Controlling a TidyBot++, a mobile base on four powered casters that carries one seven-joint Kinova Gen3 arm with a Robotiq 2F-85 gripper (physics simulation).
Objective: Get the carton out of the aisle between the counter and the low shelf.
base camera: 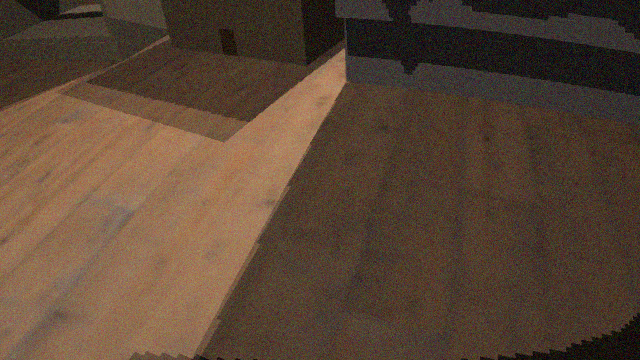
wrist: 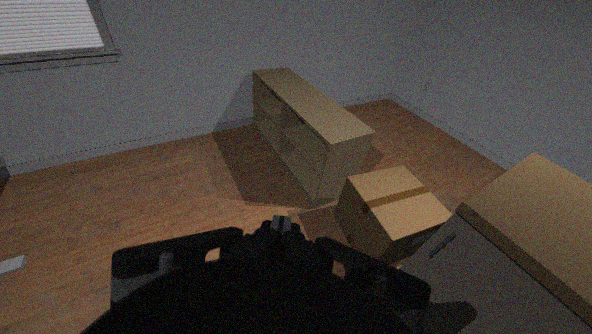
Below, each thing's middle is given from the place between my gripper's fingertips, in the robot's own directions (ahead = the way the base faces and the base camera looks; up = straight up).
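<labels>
The carton [wrist: 388,214] is 102 cm ahead of my hand and 2 cm to the right of it, and it is 97 cm below it.
</labels>
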